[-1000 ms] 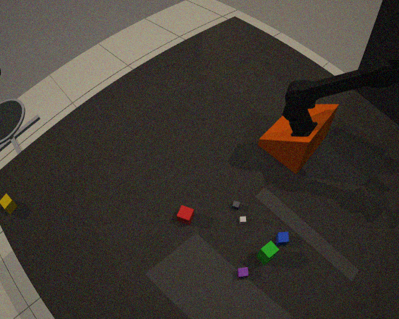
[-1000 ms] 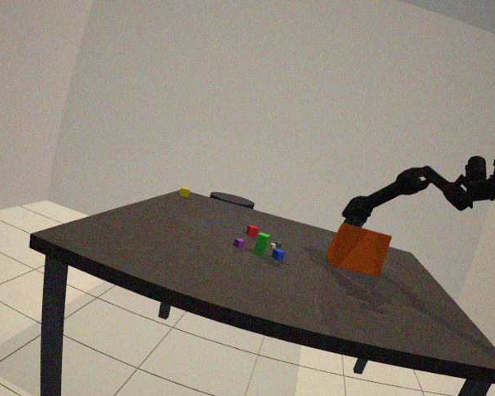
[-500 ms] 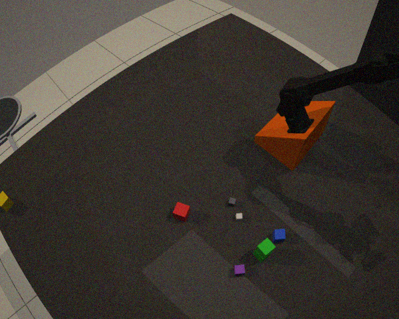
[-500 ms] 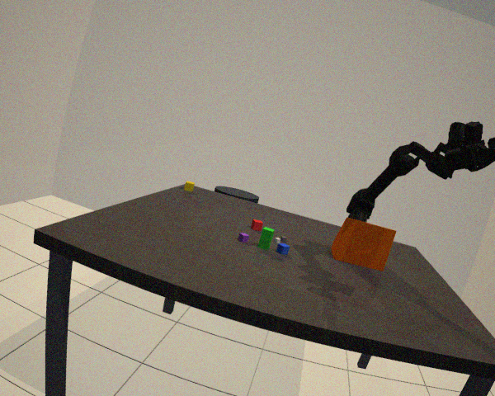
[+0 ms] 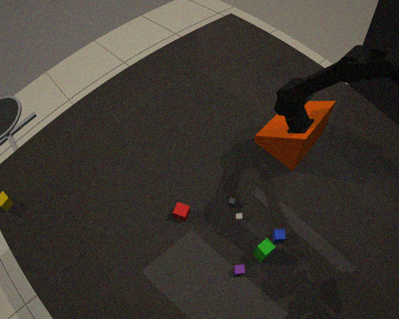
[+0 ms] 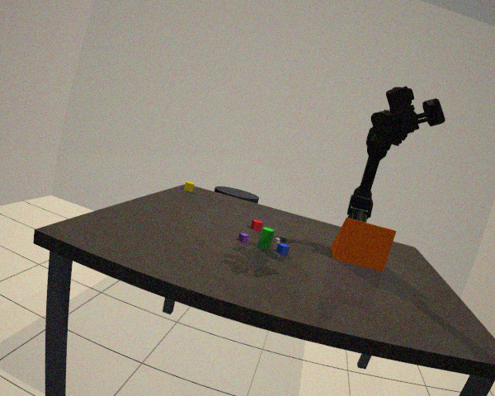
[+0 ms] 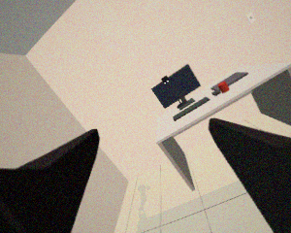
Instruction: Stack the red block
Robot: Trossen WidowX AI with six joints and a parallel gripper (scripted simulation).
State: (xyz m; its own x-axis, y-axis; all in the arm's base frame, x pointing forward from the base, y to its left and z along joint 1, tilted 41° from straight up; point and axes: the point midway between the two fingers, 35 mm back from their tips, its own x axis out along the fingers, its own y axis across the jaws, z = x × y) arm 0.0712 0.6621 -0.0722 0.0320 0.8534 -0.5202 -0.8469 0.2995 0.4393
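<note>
My gripper tip is now 30 cm short of the red block, 70 cm to the left of it and 49 cm above it. Also, from my gripper tip: blue block: 19 cm ahead, 46 cm to the right, 50 cm below; yellow block: 68 cm ahead, 113 cm to the right, 49 cm below; purple block: 33 cm ahead, 48 cm to the right, 50 cm below.
</note>
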